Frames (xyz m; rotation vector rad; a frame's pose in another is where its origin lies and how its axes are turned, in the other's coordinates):
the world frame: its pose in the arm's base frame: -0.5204 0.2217 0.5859 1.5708 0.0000 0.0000
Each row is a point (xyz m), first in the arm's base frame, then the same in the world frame.
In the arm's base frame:
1: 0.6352 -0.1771 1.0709
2: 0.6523 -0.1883 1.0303
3: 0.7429 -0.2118 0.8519
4: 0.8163 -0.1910 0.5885
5: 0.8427 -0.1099 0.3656
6: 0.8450 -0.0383 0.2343
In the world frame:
1: 1.1556 0.4850 0.3988
2: 1.1727 0.4444 0.4100
3: 1.2633 0.2660 0.4335
4: 1.3367 0.0026 0.4127
5: 1.3631 -0.2203 0.3316
6: 1.3654 -0.3516 0.2600

